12 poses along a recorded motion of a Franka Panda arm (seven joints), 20 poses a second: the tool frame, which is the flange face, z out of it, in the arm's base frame.
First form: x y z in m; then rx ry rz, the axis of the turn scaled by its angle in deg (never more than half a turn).
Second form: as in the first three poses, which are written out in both.
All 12 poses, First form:
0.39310 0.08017 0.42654 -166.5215 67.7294 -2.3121
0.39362 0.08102 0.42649 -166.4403 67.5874 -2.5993
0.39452 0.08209 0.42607 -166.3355 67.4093 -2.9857
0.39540 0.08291 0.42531 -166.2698 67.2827 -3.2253
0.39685 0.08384 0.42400 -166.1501 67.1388 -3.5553
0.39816 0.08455 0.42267 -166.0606 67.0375 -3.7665
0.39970 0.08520 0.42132 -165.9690 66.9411 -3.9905
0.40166 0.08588 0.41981 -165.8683 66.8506 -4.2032
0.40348 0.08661 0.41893 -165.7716 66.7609 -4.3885
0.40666 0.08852 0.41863 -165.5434 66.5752 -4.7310
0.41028 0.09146 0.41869 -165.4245 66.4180 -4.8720
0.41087 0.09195 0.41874 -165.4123 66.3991 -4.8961
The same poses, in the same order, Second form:
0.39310 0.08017 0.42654; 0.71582 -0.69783 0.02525; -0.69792 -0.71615 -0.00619; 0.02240 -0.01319 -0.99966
0.39362 0.08102 0.42649; 0.71653 -0.69695 0.02905; -0.69712 -0.71693 -0.00536; 0.02456 -0.01641 -0.99956
0.39452 0.08209 0.42607; 0.71739 -0.69583 0.03410; -0.69612 -0.71791 -0.00441; 0.02755 -0.02057 -0.99941
0.39540 0.08291 0.42531; 0.71804 -0.69501 0.03728; -0.69539 -0.71863 -0.00372; 0.02937 -0.02325 -0.99930
0.39685 0.08384 0.42400; 0.71861 -0.69416 0.04176; -0.69469 -0.71930 -0.00252; 0.03179 -0.02719 -0.99912
0.39816 0.08455 0.42267; 0.71899 -0.69358 0.04473; -0.69422 -0.71976 -0.00152; 0.03325 -0.02996 -0.99900
0.39970 0.08520 0.42132; 0.71933 -0.69302 0.04783; -0.69379 -0.72017 -0.00057; 0.03484 -0.03277 -0.99886
0.40166 0.08588 0.41981; 0.71960 -0.69252 0.05086; -0.69344 -0.72051 0.00052; 0.03628 -0.03564 -0.99871
0.40348 0.08661 0.41893; 0.71988 -0.69202 0.05358; -0.69308 -0.72086 0.00167; 0.03747 -0.03834 -0.99856
0.40666 0.08852 0.41863; 0.72040 -0.69104 0.05898; -0.69244 -0.72146 0.00464; 0.03934 -0.04418 -0.99825
0.41028 0.09146 0.41869; 0.72113 -0.69006 0.06155; -0.69166 -0.72219 0.00674; 0.03980 -0.04744 -0.99808
0.41087 0.09195 0.41874; 0.72122 -0.68994 0.06192; -0.69156 -0.72229 0.00693; 0.03994 -0.04782 -0.99806

